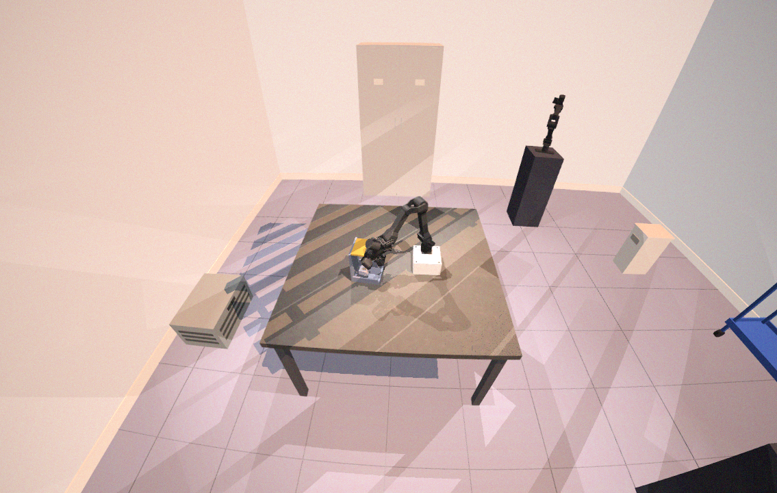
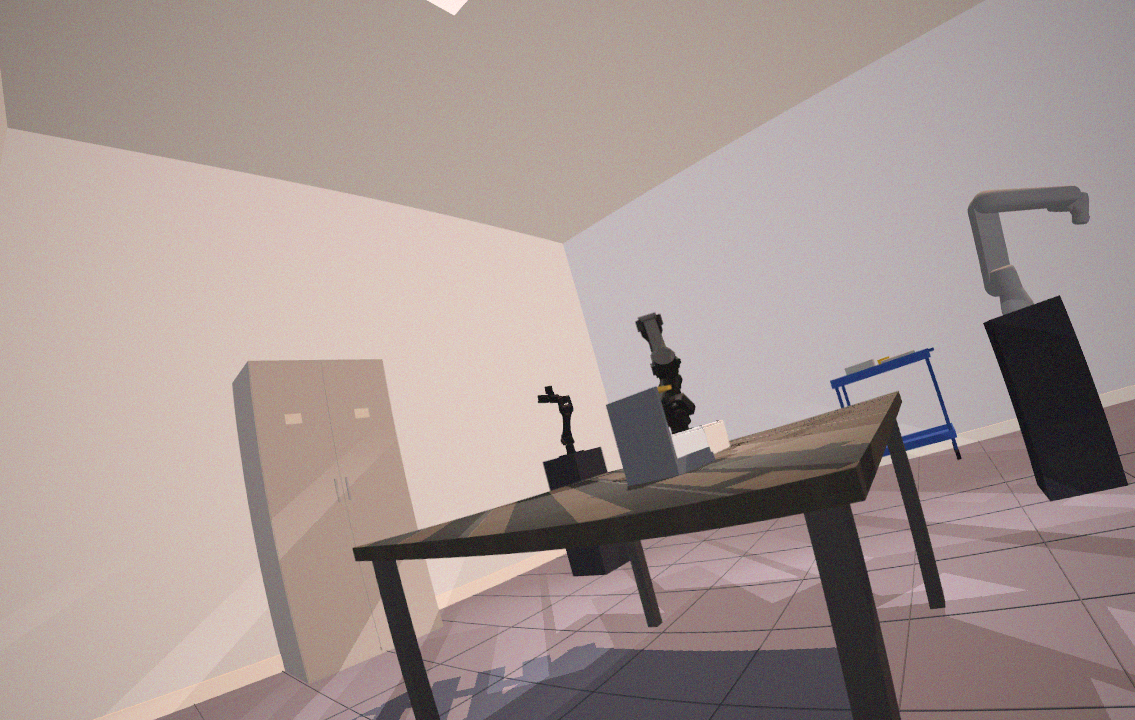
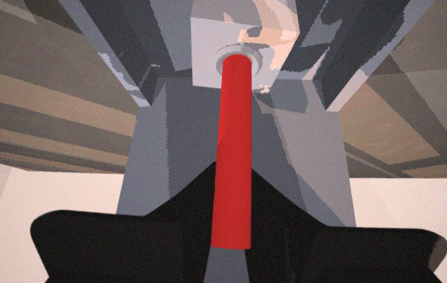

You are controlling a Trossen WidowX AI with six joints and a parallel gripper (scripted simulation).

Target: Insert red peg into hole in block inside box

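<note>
Right now my gripper tip is 4 cm short of the grey back wall and 1 cm below it. From my gripper tip the other things lie so: yellow roof 11 cm above; then red peg 3 cm behind, 1 cm to the left, 1 cm below.
</note>
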